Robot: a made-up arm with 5 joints.
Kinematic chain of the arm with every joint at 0, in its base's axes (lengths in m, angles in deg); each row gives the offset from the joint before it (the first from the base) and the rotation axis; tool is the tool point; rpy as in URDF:
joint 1: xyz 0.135 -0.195 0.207 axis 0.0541 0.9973 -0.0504
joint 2: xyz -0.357 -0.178 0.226 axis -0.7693 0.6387 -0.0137
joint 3: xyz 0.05 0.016 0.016 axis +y
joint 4: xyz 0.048 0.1 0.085 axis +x
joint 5: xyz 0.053 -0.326 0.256 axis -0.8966 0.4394 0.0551
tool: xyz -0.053 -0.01 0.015 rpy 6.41 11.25 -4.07
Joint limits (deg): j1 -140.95..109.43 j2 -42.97..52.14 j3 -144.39..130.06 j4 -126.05..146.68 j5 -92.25..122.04
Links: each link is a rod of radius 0.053 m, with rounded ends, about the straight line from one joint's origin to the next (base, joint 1, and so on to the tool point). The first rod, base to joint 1, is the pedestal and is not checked.
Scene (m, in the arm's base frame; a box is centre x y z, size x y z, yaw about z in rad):
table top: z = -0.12
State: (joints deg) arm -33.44 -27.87 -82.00 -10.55 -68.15
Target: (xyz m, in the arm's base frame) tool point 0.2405 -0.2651 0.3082
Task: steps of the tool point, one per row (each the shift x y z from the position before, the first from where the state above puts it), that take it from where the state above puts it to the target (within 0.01 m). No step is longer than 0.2 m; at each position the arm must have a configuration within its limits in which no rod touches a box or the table.
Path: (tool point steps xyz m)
1: 0.0364 -0.0532 0.1368
2: 0.0711 -0.0348 0.1255
3: 0.0998 -0.0143 0.1019
4: 0.1179 0.0071 0.0691
5: 0.1225 0.0283 0.0326
6: 0.1135 0.0480 -0.0017
7: 0.0928 0.0653 -0.0286
8: 0.0648 0.0790 -0.0436
9: 0.0354 0.0885 -0.0451
10: 0.0102 0.0933 -0.0338

